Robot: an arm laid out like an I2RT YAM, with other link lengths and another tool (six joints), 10 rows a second.
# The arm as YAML. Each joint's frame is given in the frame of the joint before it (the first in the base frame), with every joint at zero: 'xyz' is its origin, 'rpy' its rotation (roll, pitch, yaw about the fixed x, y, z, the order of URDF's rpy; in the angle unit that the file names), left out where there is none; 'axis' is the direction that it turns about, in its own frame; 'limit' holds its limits. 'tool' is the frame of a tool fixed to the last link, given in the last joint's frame.
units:
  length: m
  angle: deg
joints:
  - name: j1
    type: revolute
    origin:
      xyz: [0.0, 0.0, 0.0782]
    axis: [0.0, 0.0, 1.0]
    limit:
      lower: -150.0
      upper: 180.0
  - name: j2
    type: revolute
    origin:
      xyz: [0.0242, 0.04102, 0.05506]
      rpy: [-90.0, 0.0, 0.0]
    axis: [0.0, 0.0, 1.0]
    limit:
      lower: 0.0
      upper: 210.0
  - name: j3
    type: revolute
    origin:
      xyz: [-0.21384, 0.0, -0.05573]
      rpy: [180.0, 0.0, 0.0]
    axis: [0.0, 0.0, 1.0]
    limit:
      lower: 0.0
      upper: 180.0
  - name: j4
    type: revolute
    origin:
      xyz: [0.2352, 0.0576, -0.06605]
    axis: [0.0, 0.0, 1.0]
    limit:
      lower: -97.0
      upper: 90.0
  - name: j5
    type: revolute
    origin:
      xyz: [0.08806, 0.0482, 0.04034]
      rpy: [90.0, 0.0, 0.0]
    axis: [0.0, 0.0, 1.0]
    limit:
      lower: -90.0
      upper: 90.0
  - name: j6
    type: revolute
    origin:
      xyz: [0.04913, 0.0, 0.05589]
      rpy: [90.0, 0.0, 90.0]
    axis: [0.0, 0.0, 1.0]
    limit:
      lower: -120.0
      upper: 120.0
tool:
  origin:
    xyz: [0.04, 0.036, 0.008]
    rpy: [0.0, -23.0, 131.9]
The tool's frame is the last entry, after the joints.
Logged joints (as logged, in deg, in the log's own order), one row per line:
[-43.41 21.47 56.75 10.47 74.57 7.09]
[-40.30 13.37 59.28 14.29 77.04 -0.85]
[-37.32 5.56 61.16 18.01 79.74 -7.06]
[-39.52 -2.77 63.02 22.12 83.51 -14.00]
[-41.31 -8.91 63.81 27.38 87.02 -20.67]
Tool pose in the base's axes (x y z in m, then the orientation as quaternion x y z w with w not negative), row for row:
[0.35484 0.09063 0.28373 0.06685 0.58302 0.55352 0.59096]
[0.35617 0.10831 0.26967 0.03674 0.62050 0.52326 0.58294]
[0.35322 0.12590 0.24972 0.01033 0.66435 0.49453 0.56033]
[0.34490 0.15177 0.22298 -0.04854 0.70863 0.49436 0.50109]
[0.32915 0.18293 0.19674 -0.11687 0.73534 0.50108 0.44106]
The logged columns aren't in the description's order. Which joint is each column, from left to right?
Columns, left to right: j5, j4, j3, j1, j2, j6.
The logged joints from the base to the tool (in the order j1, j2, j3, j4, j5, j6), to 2 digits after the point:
[10.47 74.57 56.75 21.47 -43.41 7.09]
[14.29 77.04 59.28 13.37 -40.30 -0.85]
[18.01 79.74 61.16 5.56 -37.32 -7.06]
[22.12 83.51 63.02 -2.77 -39.52 -14.00]
[27.38 87.02 63.81 -8.91 -41.31 -20.67]

